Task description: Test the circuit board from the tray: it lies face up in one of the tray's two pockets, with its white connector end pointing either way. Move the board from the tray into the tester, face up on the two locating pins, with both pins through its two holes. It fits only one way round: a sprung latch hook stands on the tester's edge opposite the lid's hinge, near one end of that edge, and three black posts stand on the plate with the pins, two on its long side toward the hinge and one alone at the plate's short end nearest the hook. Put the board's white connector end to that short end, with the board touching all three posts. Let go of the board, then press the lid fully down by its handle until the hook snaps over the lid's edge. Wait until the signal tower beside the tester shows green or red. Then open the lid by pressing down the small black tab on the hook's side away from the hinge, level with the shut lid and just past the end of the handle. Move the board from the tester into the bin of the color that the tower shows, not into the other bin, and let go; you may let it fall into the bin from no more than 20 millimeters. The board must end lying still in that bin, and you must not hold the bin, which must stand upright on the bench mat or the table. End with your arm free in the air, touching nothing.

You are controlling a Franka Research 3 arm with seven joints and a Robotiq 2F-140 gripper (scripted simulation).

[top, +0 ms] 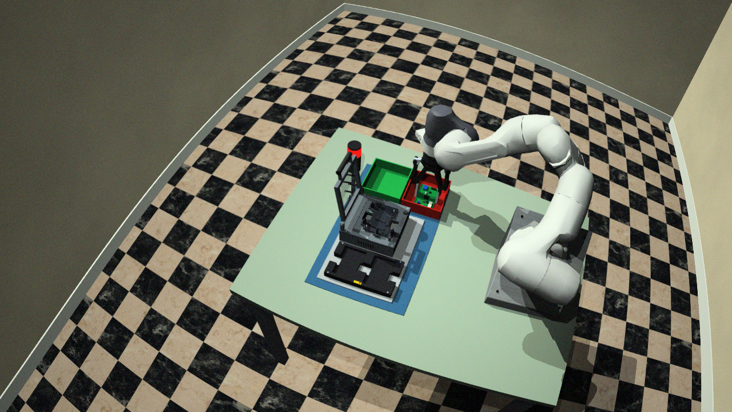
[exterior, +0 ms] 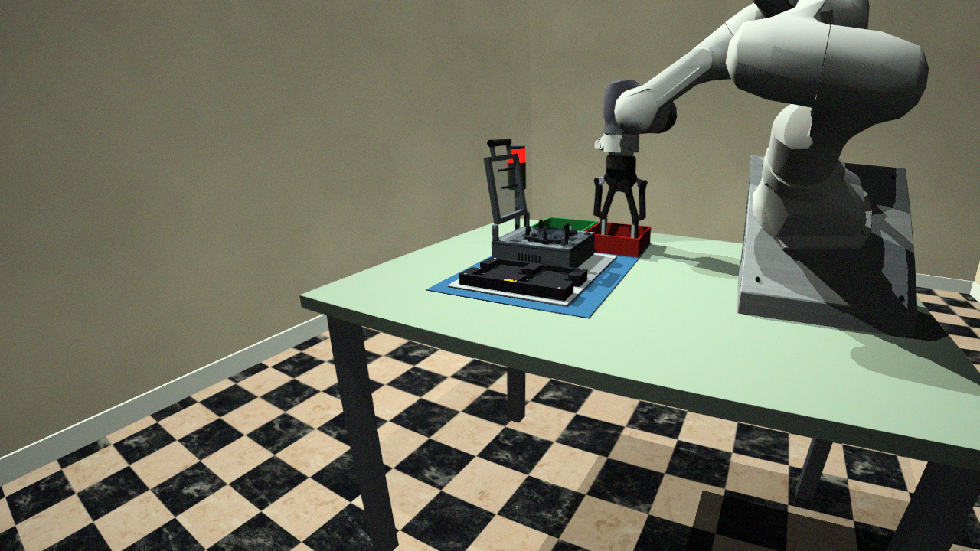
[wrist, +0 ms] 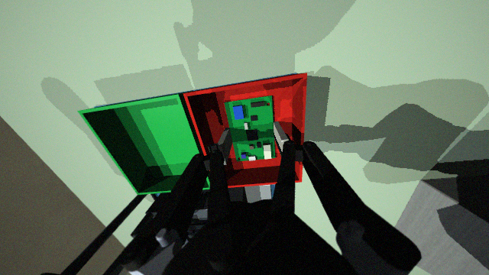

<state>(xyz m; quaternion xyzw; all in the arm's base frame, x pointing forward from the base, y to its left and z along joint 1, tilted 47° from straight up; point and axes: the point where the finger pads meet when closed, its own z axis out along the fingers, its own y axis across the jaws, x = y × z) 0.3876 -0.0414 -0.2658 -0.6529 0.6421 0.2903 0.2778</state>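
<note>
My gripper is now 20 mm above the red bin. From my hand the other things lie so: tester plate: 210 mm to the left, 110 mm ahead, 40 mm above; then green circuit board: 20 mm below; then green bin: 150 mm ahead, 20 mm below.
</note>
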